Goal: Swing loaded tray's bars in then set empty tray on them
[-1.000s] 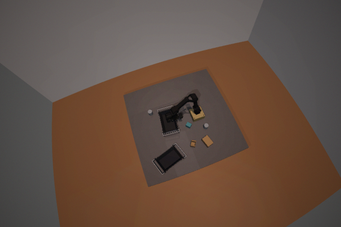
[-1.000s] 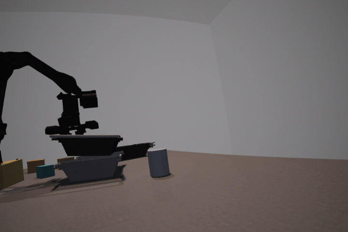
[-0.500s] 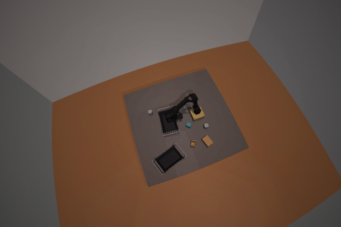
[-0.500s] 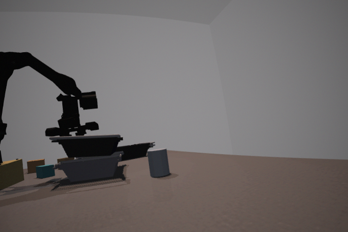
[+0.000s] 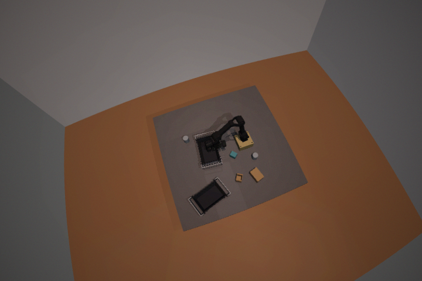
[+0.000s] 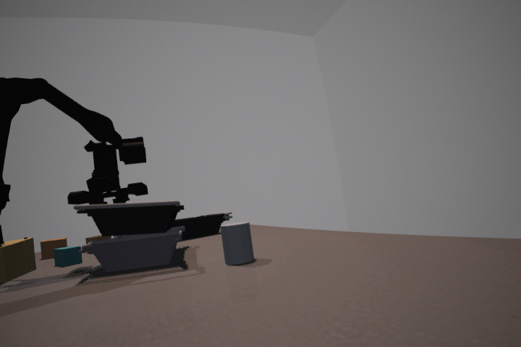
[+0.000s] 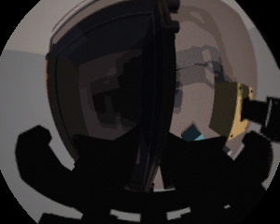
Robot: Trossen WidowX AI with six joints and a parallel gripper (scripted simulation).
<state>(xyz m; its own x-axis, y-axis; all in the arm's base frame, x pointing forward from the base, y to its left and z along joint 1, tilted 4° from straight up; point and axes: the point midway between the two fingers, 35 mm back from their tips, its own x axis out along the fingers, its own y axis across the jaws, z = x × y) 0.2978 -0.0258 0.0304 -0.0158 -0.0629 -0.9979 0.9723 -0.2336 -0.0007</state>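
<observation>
Right now my gripper tip is 7 cm short of the black tray, 2 cm to the left of it and 3 cm below it. Also, from my gripper tip: tan box (7 cm behind, 35 cm to the left, 7 cm below); then teal block (13 cm behind, 12 cm to the left, 6 cm below); then flat tan block (23 cm behind, 41 cm to the left, 6 cm below).
</observation>
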